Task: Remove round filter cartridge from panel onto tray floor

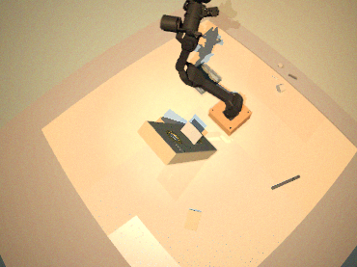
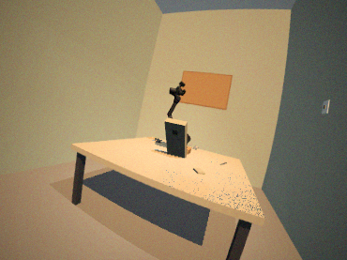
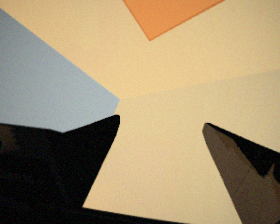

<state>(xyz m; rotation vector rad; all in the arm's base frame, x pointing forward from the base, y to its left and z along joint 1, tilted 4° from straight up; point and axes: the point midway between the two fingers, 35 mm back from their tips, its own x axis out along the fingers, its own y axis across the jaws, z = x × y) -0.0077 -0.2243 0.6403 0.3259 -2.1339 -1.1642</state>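
My gripper tip is 350 mm short of the round filter cartridge, 240 mm to the right of it and 470 mm above it. From my gripper tip the other things lie so: service panel (310 mm ahead, 230 mm to the left, 540 mm below); grey tray (60 mm behind, 60 mm to the right, 710 mm below); small white cube (380 mm behind, 270 mm to the left, 700 mm below).
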